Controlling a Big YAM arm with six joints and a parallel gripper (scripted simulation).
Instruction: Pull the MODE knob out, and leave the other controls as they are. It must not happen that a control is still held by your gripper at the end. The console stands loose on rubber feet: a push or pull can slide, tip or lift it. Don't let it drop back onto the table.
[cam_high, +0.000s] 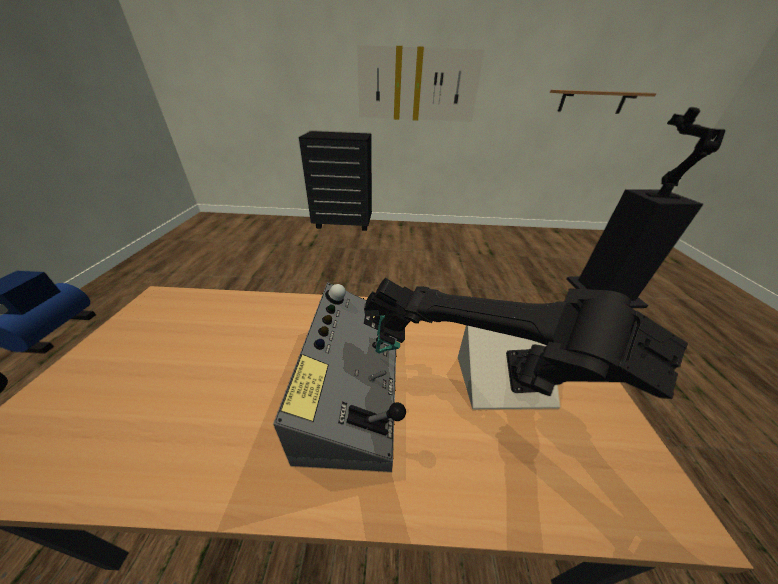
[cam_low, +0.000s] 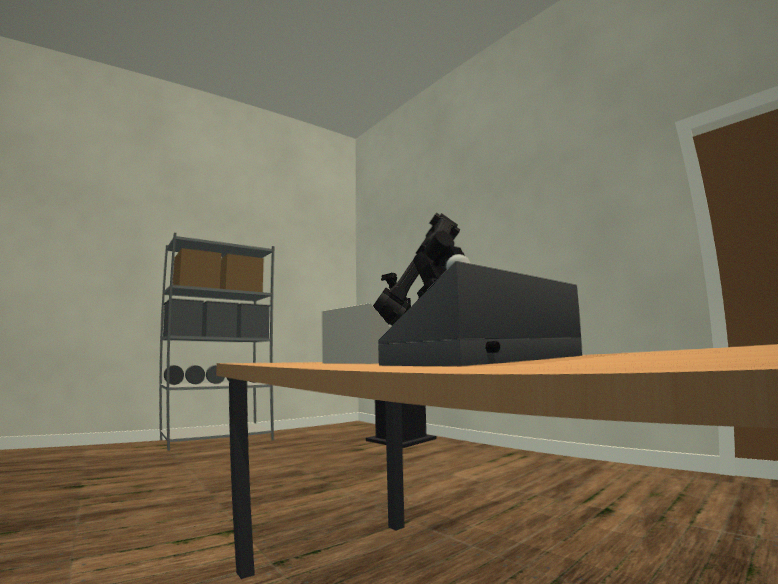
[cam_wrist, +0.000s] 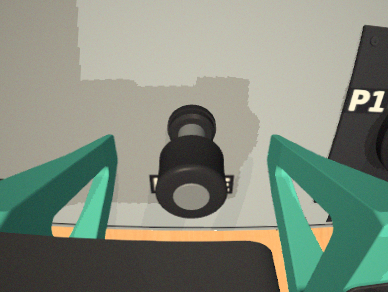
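The black mode knob is right at my hand. From my hand the other things lie so: program selector 120 mm to the right; check toggle 10 mm ahead, 120 mm to the left; grey console 40 mm ahead, 60 mm to the left, 20 mm below.
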